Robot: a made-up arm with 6 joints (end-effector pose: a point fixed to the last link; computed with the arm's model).
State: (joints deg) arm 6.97 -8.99 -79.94 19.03 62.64 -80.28
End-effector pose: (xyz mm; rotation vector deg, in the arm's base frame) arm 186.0 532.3 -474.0 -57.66 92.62 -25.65
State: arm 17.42 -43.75 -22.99 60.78 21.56 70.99
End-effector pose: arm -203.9 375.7 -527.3 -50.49 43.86 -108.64
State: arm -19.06 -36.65 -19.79 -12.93 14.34 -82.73
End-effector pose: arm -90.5 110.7 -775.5 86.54 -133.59 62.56
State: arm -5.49 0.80 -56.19 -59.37 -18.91 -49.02
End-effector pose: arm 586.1 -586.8 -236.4 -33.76 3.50 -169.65
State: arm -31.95 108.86 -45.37 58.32 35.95 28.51
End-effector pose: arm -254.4 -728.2 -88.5 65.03 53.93 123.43
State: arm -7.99 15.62 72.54 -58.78 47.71 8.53
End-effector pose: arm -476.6 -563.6 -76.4 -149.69 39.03 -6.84
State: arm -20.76 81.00 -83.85 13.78 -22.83 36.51
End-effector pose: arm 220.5 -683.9 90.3 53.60 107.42 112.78
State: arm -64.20 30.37 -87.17 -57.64 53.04 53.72
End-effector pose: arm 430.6 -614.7 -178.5 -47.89 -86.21 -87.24
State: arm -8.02 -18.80 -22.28 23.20 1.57 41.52
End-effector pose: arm -103.7 -157.3 -755.9 -81.04 14.64 -132.95
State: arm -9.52 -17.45 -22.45 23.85 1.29 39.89
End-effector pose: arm -119.4 -165.7 -754.0 -83.40 16.97 -135.14
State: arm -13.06 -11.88 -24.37 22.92 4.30 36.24
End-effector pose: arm -112.9 -205.0 -759.3 -83.27 19.44 -141.01
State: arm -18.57 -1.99 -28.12 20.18 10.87 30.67
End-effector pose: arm -88.9 -283.7 -761.2 -80.30 20.75 -149.14
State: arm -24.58 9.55 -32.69 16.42 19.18 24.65
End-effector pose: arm -66.1 -381.8 -744.3 -76.78 19.71 -155.27
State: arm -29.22 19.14 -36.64 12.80 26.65 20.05
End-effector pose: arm -50.9 -461.1 -715.3 -74.99 17.15 -157.15
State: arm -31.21 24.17 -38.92 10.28 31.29 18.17
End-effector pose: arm -34.1 -500.4 -695.5 -74.10 14.39 -155.98
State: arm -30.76 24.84 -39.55 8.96 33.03 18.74
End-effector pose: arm -10.1 -506.3 -691.8 -72.61 11.81 -153.72
